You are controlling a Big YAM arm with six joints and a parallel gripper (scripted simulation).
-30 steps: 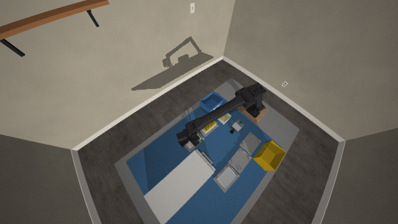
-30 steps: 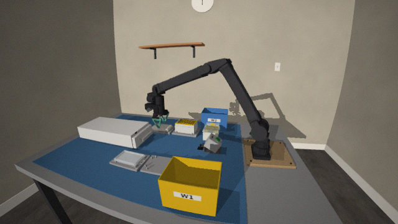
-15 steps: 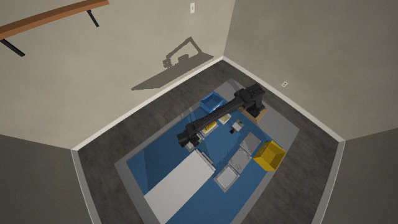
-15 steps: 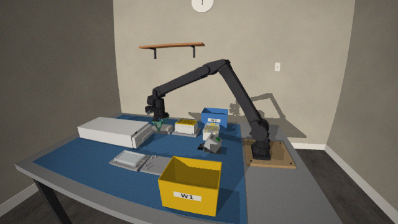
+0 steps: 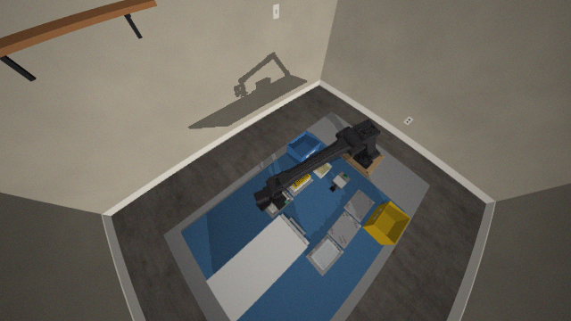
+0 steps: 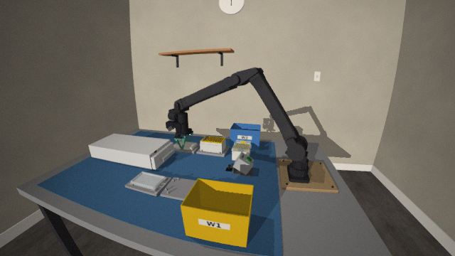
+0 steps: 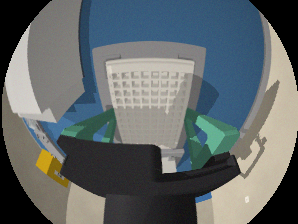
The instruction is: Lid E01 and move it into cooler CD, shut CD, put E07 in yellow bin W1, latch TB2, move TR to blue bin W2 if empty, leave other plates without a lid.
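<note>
My hand is right at the white plate. Also, from my hand: grey plate lid: 190 mm to the left, 110 mm ahead, 10 mm above; tip rack TR: 180 mm behind, 30 mm above, 10 mm to the right; black plate: 180 mm to the left, 110 mm ahead.
</note>
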